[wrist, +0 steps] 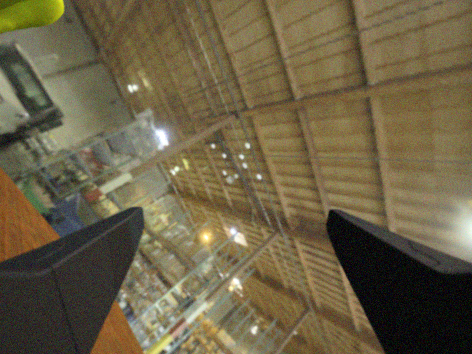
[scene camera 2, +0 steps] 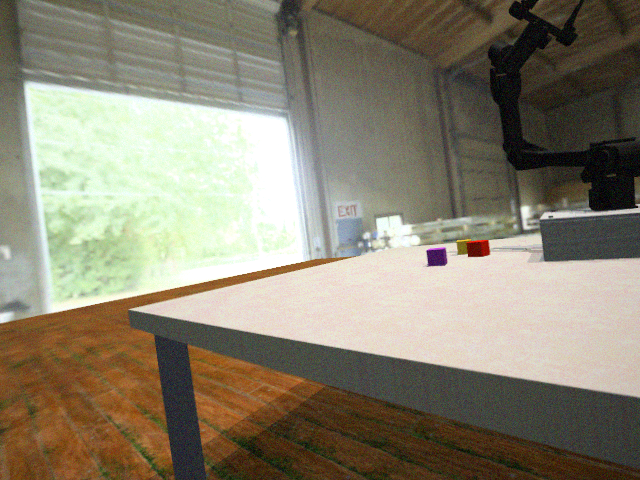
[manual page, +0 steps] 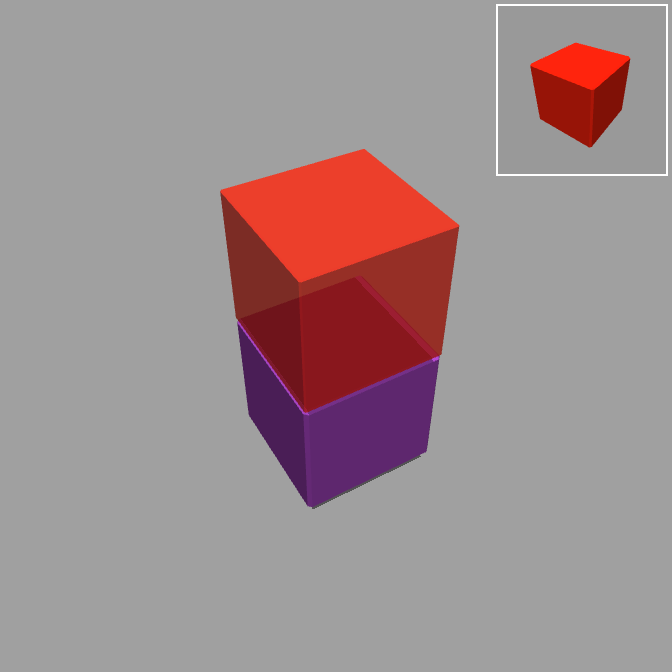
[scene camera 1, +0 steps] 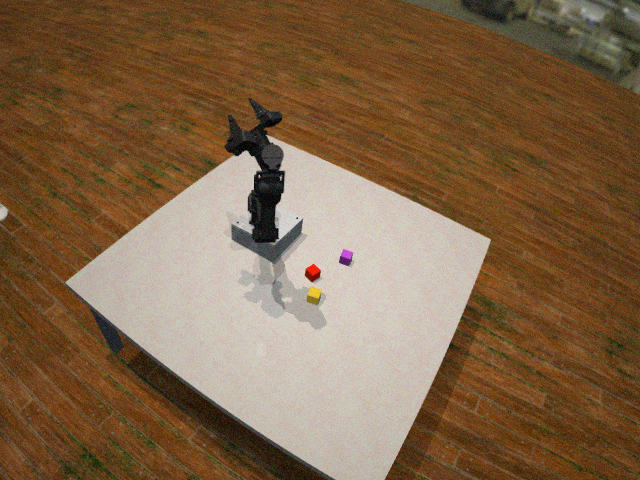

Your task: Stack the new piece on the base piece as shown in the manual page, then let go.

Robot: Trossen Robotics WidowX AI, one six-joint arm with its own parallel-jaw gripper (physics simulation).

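Observation:
A red cube, a yellow cube and a purple cube lie apart on the table. In scene camera 1 the red one is between the arm's base and the yellow one, and the purple one is off to the upper right. Which cube is the new piece and which the base piece, I cannot tell. My gripper is open and empty, raised high above the table and turned up and away from the cubes. In scene camera 2 it is partly cut off at the top edge.
The arm stands on a grey base block on the pale table. Part of a bright yellow shape shows at the wrist view's top left corner. Part of a white shoe shows at scene camera 1's left edge.

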